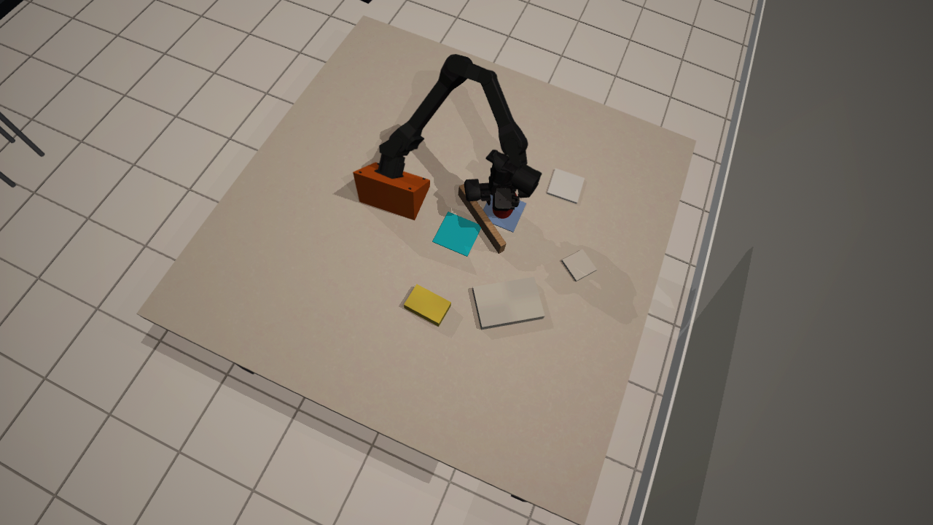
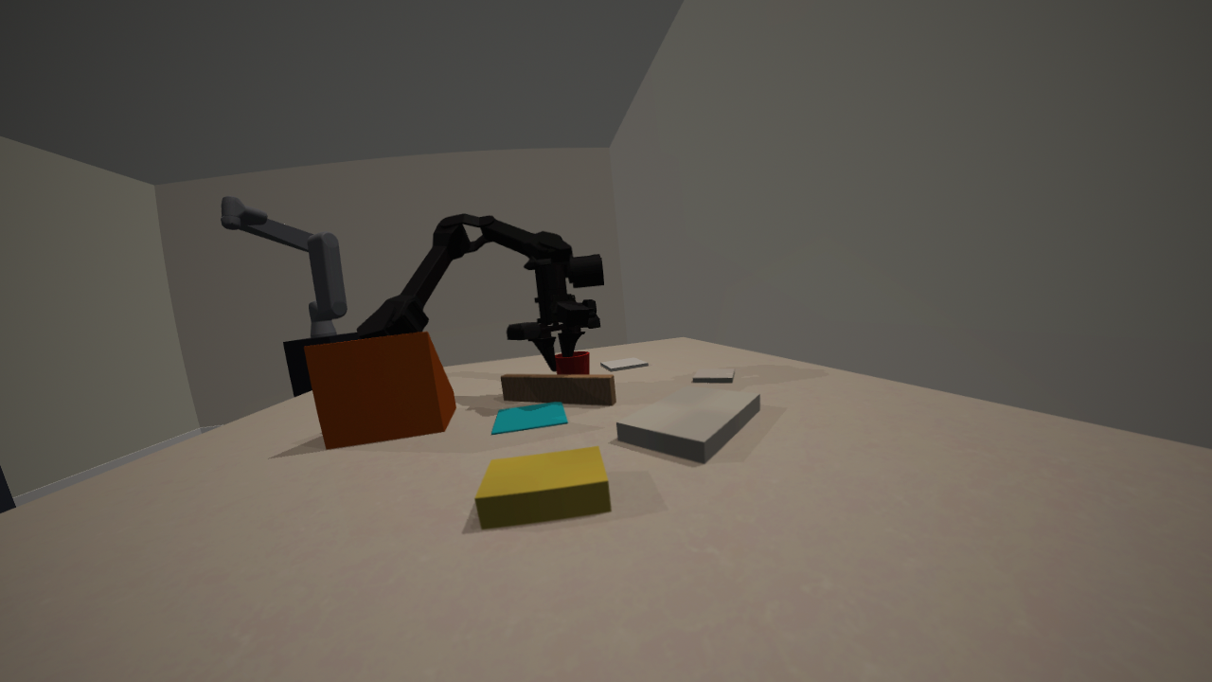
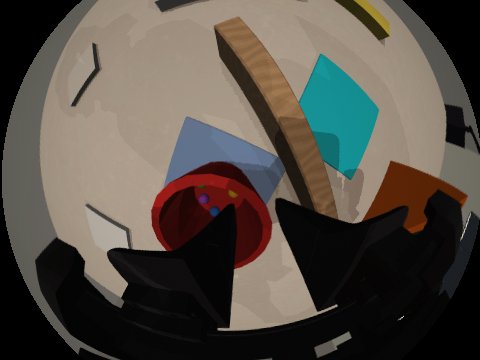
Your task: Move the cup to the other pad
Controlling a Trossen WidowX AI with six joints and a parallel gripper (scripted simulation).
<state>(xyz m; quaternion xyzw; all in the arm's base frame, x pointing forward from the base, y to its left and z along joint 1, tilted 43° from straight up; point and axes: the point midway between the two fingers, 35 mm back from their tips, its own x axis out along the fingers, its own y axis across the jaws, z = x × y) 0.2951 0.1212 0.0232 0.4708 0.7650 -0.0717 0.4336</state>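
My gripper tip is now 10 mm past the wooden bar, 50 mm to the left of it and 30 mm above it. Also, from my gripper tip: teal pad 50 mm behind, 120 mm to the right, 60 mm below; then red cup 20 mm ahead, 20 mm to the left, 10 mm below; then blue-grey pad 30 mm ahead, 20 mm to the left, 60 mm below.
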